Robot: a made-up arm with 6 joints.
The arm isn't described. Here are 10 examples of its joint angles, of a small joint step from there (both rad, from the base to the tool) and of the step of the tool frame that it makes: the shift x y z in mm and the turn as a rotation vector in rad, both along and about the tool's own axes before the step.
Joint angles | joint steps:
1: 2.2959 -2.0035 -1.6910 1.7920 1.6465 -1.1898 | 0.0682 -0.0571 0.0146 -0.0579 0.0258 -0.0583
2: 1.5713 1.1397 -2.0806 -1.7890 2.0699 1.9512 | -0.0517 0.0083 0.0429 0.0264 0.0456 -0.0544
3: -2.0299 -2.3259 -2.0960 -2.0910 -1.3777 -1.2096 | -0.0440 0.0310 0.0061 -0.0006 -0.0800 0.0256
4: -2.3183 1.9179 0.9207 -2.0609 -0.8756 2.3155 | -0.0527 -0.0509 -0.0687 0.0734 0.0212 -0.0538
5: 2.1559 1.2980 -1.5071 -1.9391 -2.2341 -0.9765 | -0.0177 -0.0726 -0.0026 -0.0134 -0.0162 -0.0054
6: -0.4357 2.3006 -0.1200 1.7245 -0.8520 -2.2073 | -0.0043 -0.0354 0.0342 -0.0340 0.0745 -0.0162
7: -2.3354 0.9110 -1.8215 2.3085 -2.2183 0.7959 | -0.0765 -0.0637 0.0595 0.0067 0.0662 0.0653
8: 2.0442 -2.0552 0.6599 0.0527 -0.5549 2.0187 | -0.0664 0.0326 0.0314 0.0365 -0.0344 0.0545
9: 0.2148 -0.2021 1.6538 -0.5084 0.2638 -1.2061 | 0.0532 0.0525 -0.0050 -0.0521 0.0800 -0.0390
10: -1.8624 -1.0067 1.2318 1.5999 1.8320 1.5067 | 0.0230 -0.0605 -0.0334 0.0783 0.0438 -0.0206
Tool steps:
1: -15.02 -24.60 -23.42 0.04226 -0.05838 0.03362
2: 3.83 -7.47 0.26 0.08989 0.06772 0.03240
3: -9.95 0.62 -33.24 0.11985 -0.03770 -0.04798
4: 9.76 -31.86 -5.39 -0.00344 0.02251 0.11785
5: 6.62 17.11 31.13 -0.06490 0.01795 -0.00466
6: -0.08 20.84 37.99 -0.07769 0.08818 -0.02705
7: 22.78 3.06 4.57 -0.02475 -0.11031 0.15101
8: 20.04 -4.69 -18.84 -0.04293 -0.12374 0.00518
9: -0.93 28.27 10.15 -0.13365 0.00914 0.09054
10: 10.19 -1.36 -28.60 0.10195 0.10713 0.03390
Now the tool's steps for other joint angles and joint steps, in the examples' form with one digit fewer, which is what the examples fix.
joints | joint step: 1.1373 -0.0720 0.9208 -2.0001 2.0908 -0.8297 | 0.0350 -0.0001 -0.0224 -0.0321 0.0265 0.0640
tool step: -5.8 -8.8 -46.4 0.0197 -0.1159 0.0207
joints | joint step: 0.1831 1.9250 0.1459 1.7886 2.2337 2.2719 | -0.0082 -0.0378 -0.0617 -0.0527 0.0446 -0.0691
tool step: 17.7 3.1 -18.9 0.1010 0.0413 0.0570
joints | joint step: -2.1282 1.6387 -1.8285 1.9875 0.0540 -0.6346 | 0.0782 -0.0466 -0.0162 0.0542 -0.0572 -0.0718
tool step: -9.9 71.7 18.4 -0.0586 0.0743 -0.1545
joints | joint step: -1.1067 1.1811 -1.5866 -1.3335 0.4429 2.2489 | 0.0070 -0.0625 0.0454 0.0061 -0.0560 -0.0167
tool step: 15.1 -14.9 1.0 0.0167 -0.0299 0.0297
